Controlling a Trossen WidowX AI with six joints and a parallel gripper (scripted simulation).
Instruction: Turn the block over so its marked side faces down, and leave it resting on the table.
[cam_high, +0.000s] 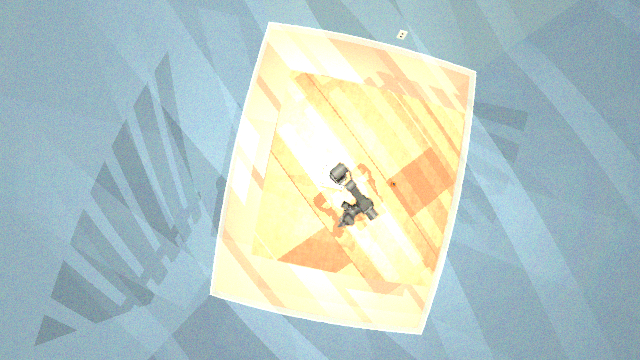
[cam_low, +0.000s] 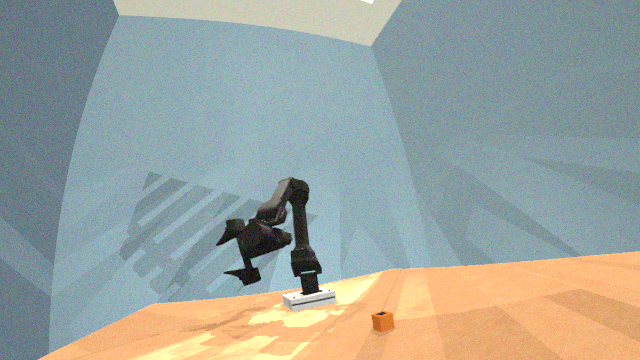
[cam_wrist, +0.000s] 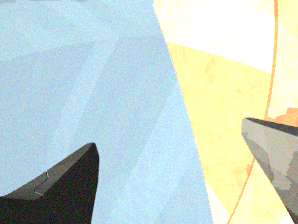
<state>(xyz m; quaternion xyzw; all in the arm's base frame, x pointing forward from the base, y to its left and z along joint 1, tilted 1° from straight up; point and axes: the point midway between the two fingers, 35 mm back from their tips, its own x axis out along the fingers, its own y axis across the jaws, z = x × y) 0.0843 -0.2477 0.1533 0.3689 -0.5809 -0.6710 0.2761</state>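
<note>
Right now my gripper tip is 330 mm short of the orange block, 300 mm to the right of it and 160 mm above it.
</note>
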